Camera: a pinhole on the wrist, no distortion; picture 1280 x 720 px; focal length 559.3 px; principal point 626.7 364.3 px. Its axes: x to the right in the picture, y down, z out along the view. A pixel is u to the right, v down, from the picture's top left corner.
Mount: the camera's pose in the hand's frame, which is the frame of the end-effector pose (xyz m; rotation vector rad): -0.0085 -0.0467 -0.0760 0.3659 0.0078 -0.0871
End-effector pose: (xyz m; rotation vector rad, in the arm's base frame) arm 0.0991 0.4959 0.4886 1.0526 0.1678 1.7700
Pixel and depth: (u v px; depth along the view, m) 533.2 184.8 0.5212
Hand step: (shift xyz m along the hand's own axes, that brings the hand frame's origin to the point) -0.1140 -0.3814 0.3530
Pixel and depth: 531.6 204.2 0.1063
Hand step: -0.0300 -0.1115 0.0128
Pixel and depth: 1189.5 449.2 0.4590
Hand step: 0.4539 -0.1847 0.3667
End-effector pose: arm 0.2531 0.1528 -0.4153 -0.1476 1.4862 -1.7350
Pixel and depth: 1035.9 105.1 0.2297
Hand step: 0.1478 -0.2419 0.0966
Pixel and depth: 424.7 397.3 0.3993
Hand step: -0.1534 -0.1555 0.3087
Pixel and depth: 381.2 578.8 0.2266
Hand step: -0.1019 -0.0386 0.1690
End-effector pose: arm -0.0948 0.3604 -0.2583 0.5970 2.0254 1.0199
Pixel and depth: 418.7 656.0 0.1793
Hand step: -0.0683 -0.0183 0.1264
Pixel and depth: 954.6 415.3 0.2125
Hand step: 0.1156 -0.1151 0.1264
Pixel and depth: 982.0 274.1 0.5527
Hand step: 0.3291 -0.3567 0.4001
